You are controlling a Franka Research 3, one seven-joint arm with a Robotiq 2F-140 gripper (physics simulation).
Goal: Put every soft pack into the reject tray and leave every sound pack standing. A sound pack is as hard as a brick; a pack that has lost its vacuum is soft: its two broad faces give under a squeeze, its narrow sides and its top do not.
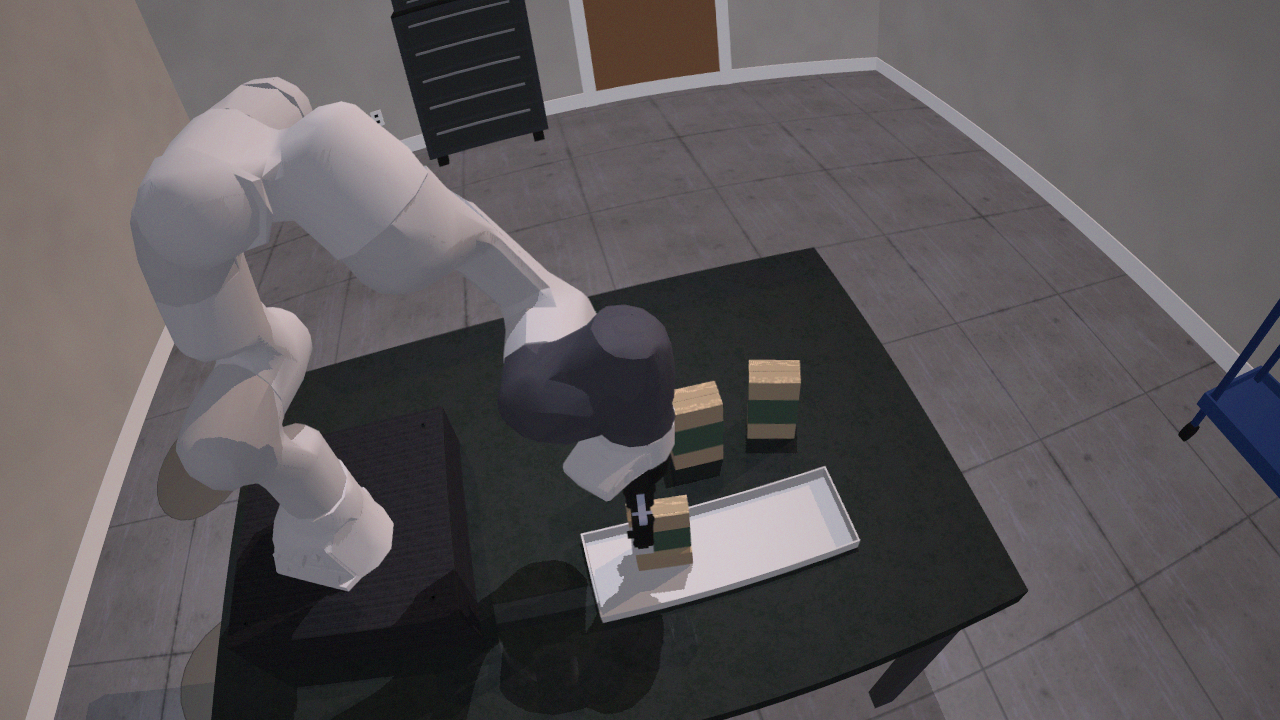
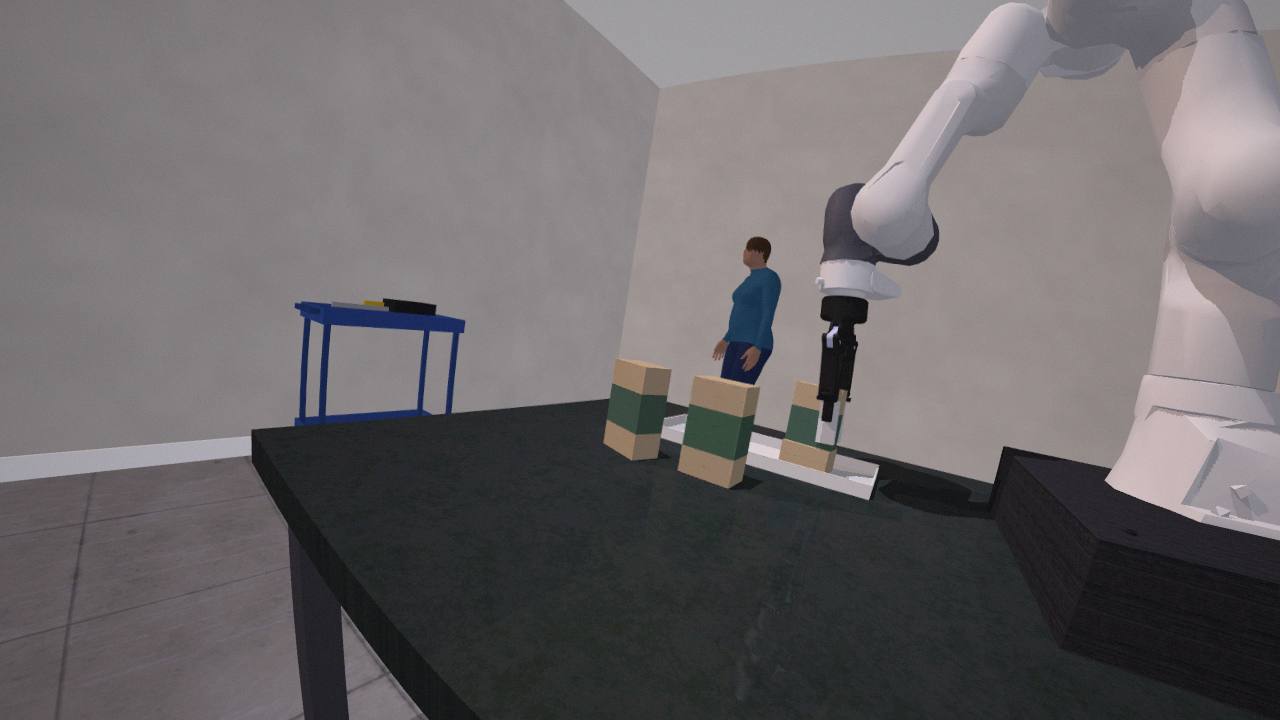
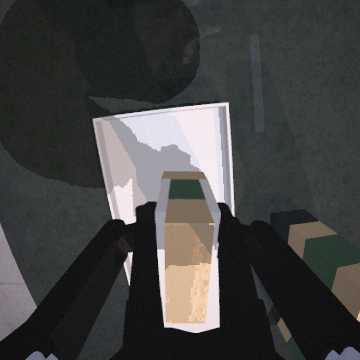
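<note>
My gripper [image 1: 641, 535] [image 2: 826, 431] [image 3: 184, 192] is shut on a tan pack with a green band [image 1: 672, 539] [image 2: 802, 428] [image 3: 185, 189]. The held pack is upright inside the white reject tray [image 1: 769, 534] [image 2: 857, 483] [image 3: 205, 125], at the tray's end nearer the robot base. Its bottom is at or very near the tray floor; I cannot tell whether it touches. A second pack [image 1: 698, 438] [image 2: 716, 434] [image 3: 327, 255] stands upright on the table beside the tray. A third pack [image 1: 772, 411] [image 2: 637, 409] stands upright, farther from the base. The fingers partly hide the held pack.
The dark table [image 1: 904, 501] [image 2: 501, 555] carries everything. The arm's dark base block [image 1: 358, 537] [image 2: 1163, 582] is at the robot's end of the table. A blue cart [image 1: 1253, 420] [image 2: 393, 320] and a person [image 2: 754, 304] stand beyond the table.
</note>
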